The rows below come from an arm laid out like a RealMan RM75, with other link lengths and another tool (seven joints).
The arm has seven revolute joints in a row. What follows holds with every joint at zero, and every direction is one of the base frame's. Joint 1 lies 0.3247 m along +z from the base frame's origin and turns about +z. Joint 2 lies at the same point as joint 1 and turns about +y. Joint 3 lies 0.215 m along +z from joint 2 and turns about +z. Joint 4 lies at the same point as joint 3 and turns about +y. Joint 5 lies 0.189 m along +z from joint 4 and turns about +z. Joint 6 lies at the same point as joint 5 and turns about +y. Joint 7 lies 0.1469 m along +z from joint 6 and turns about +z. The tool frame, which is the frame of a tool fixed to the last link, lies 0.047 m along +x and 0.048 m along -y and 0.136 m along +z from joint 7; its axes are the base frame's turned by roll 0, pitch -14.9 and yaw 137.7 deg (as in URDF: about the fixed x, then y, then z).
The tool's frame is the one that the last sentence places.
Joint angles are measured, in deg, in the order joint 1, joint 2, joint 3, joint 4, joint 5, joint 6, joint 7. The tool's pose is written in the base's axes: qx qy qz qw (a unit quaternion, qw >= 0); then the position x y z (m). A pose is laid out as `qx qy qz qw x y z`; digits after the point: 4 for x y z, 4 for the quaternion.
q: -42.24 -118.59 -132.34 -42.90 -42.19 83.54 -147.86
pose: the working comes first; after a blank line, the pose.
Where each joint sits with the arm in this pose, in the base's axes (m; each line is computed from the numbers above, not from the rounded line before):
joint 1: 0.0000 0.0000 0.3247
joint 2: 0.0000 0.0000 0.3247
joint 3: -0.1398 0.1269 0.2218
joint 4: -0.1398 0.1269 0.2218
joint 5: -0.1965 0.3069 0.2316
joint 6: -0.1965 0.3069 0.2316
joint 7: -0.1998 0.3312 0.0868
the tool: -0.2373 0.4103 -0.0370

-0.8389 0.5026 0.1624 0.1315 -0.2373 0.4103 -0.0370
